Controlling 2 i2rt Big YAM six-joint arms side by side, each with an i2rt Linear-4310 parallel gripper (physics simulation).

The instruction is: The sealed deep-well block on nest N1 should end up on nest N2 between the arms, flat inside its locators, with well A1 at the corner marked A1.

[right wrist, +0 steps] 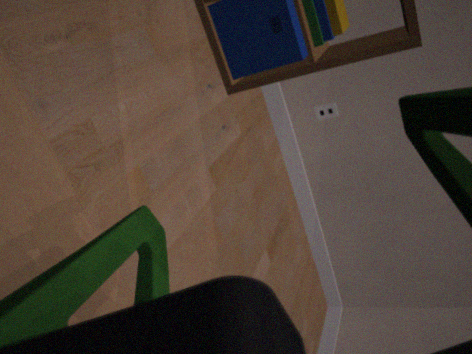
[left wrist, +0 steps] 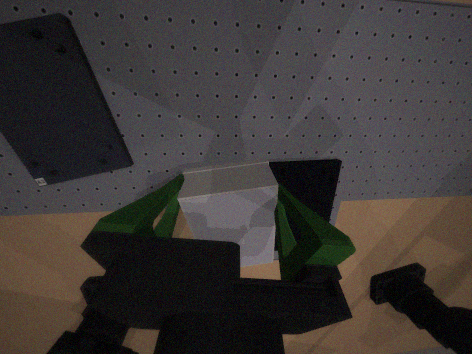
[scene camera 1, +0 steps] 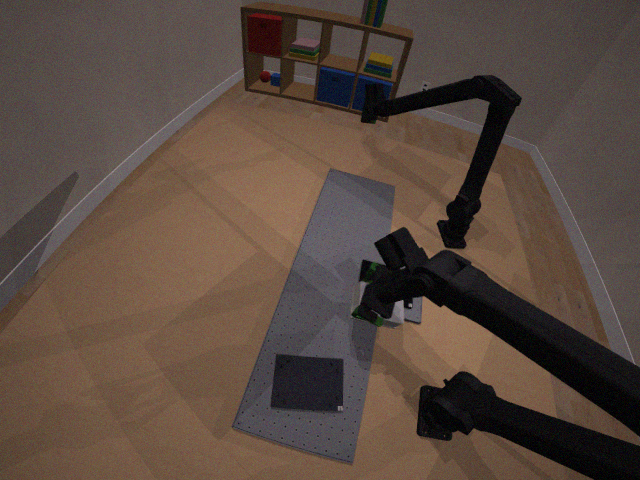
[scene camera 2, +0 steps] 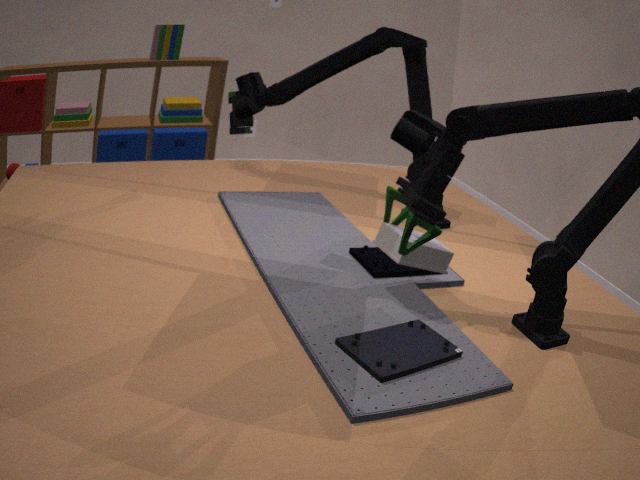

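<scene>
The sealed deep-well block is pale and tilted in my left gripper, whose green fingers are shut on its opposite sides. It hangs over the black nest N2; its low end is close to the nest in scene camera 2, and I cannot tell whether they touch. Well A1 is not readable. Nest N1 is empty, with a white corner mark. My right gripper is open and empty, high and far from the nests.
A grey perforated board lies under N1 and reaches beside N2. The right arm's base stands beyond N2. The left arm's base stands beside the board. A shelf unit is at the back.
</scene>
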